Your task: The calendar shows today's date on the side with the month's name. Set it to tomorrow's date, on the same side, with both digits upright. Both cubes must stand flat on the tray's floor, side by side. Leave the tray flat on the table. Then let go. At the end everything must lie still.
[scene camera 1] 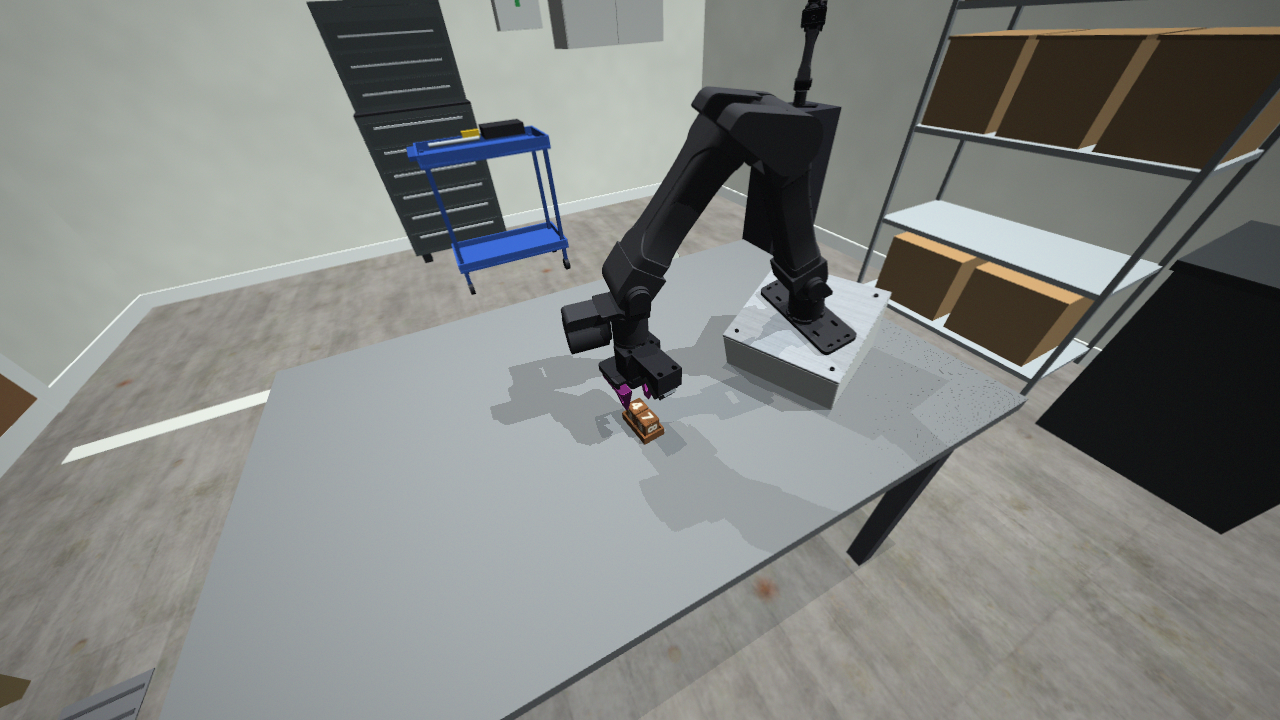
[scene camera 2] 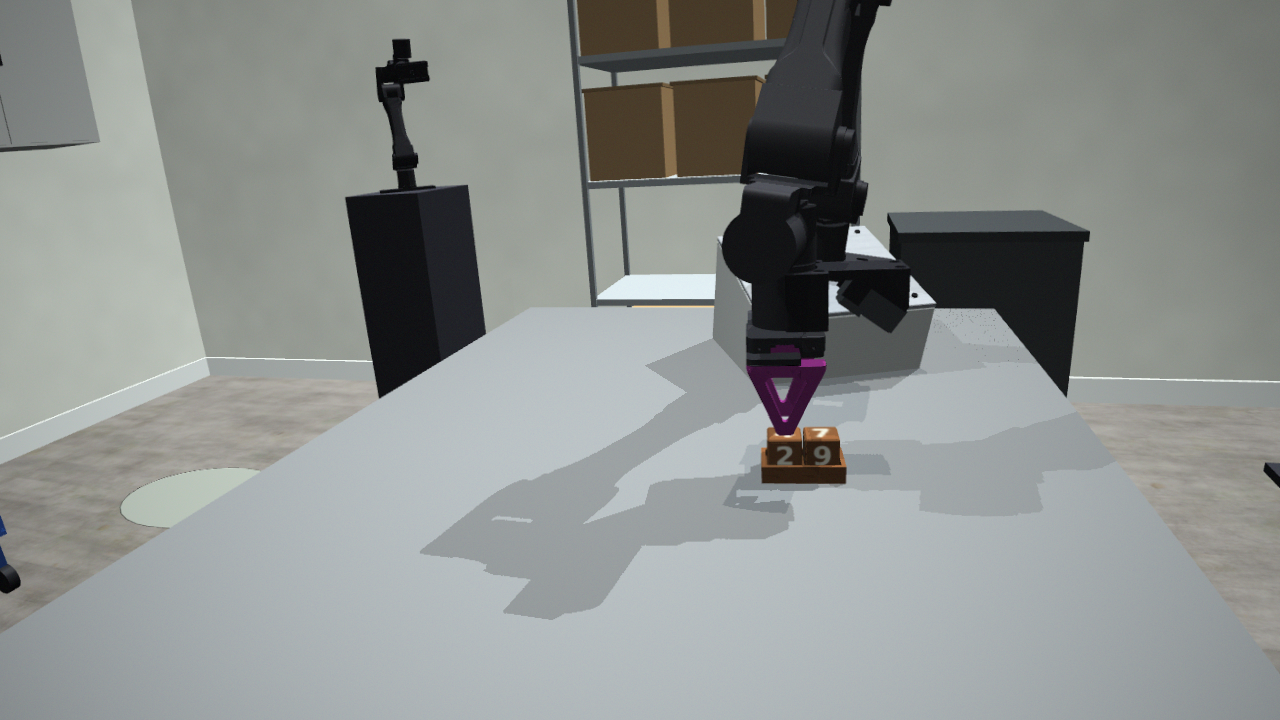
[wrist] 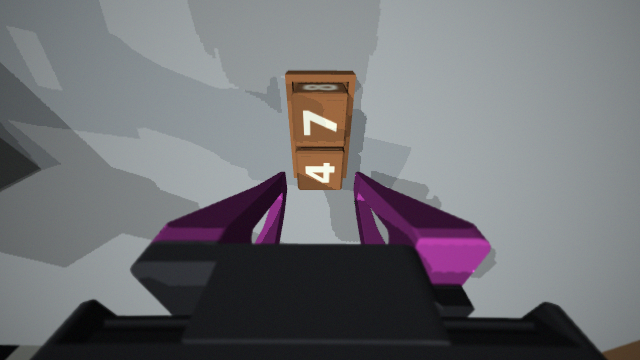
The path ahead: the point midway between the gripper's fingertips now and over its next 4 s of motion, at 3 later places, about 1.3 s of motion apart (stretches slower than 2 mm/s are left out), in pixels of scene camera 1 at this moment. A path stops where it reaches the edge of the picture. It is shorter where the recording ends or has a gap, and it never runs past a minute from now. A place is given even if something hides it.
My gripper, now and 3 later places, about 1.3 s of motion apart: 636, 402; 637, 413; 635, 375; 638, 395
